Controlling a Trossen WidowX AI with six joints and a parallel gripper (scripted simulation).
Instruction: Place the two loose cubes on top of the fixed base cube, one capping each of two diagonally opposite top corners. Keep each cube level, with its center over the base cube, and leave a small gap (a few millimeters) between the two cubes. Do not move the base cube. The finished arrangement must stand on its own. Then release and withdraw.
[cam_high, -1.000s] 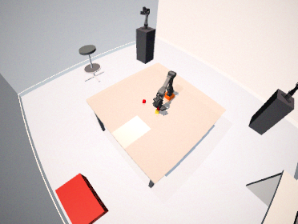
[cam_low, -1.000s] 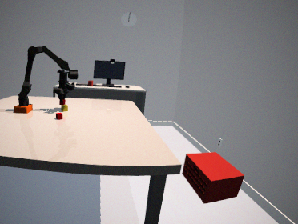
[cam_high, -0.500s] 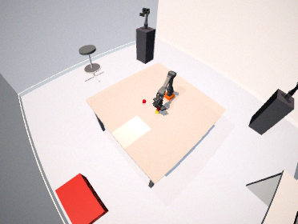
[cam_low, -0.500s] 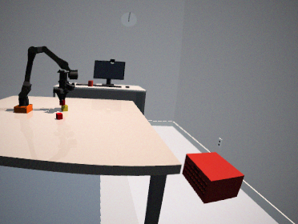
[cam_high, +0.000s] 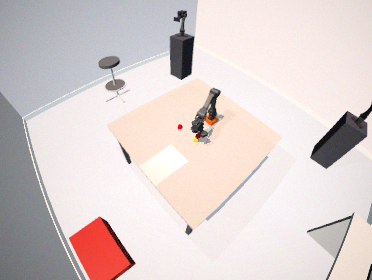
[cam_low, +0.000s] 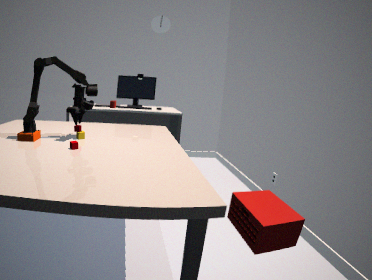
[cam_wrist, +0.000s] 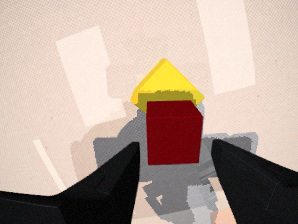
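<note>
Now: the yellow cube 2 cm ahead of my gripper tip and 6 cm below it.
</note>
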